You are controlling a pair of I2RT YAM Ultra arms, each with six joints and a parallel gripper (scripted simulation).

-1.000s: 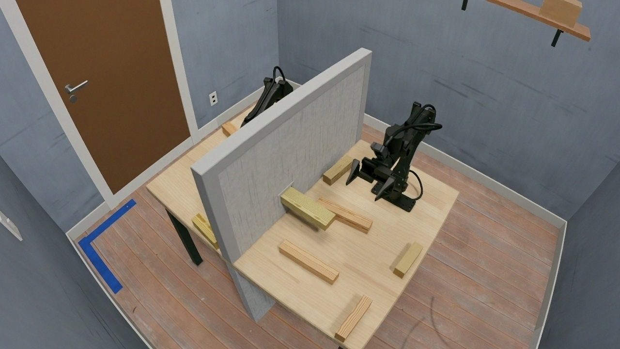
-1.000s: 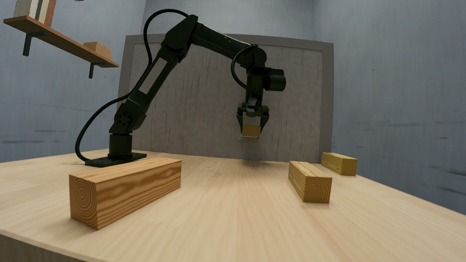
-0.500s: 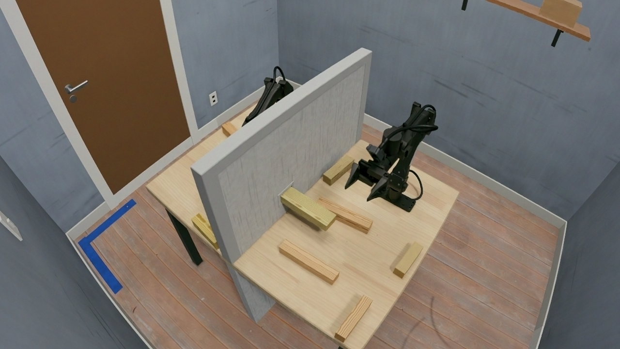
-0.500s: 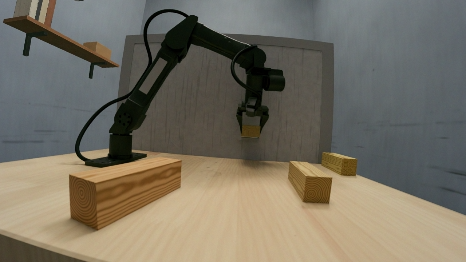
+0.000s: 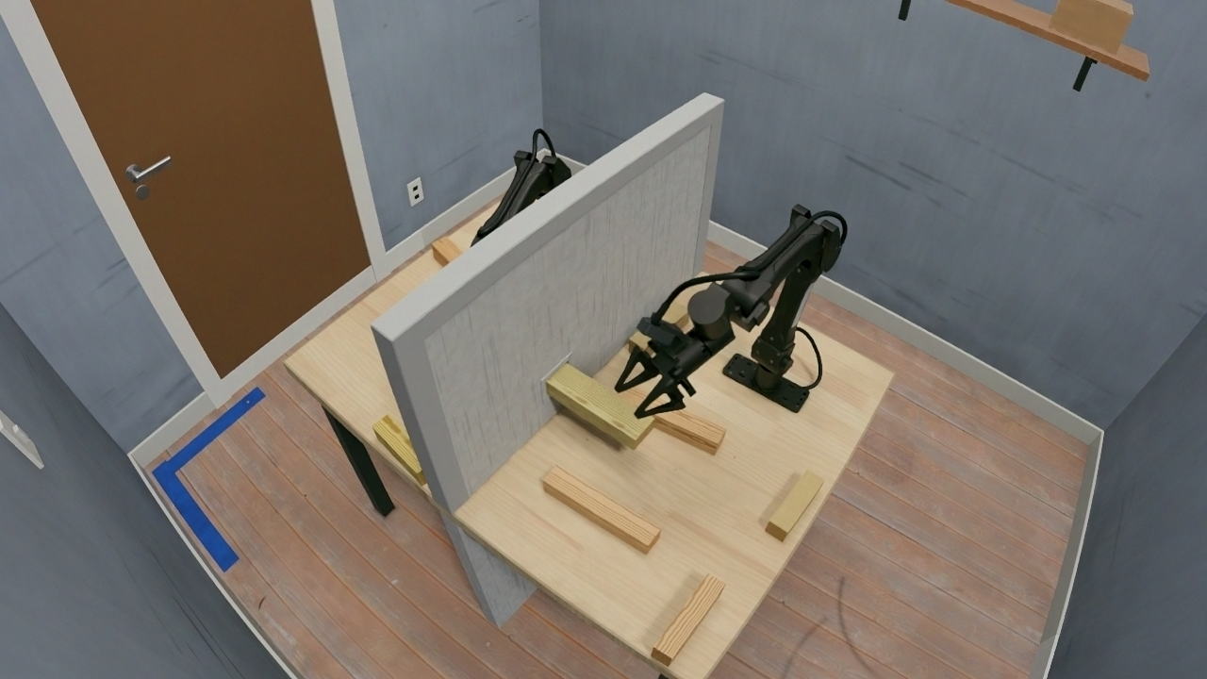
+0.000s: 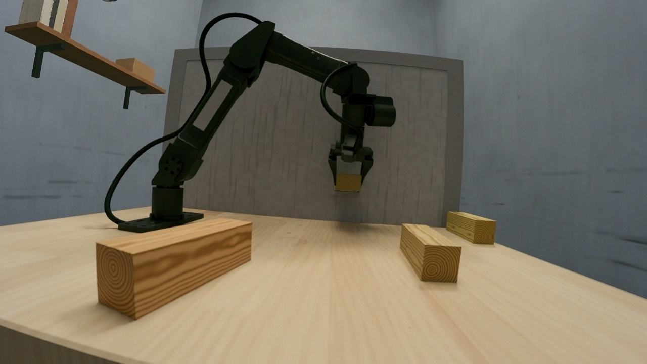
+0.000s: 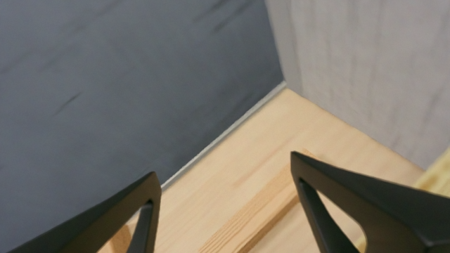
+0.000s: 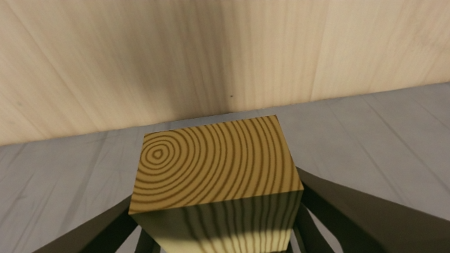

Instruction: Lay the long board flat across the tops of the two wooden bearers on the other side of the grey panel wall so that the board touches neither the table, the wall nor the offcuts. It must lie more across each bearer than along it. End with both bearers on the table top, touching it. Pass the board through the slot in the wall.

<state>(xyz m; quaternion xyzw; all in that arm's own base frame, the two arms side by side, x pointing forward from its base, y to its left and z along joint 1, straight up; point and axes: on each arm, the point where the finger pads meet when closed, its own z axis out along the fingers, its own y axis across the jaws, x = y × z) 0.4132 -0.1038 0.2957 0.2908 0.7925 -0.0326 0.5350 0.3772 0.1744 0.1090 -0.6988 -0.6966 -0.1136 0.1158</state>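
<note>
Right now the long pale board is 190 mm below my left hand, 180 mm to the right of it and 70 mm behind it. The rest, counted from my left hand: wooden bearer (270 mm below, 70 mm ahead); thick block (740 mm to the right, 270 mm below, 210 mm behind).
</note>
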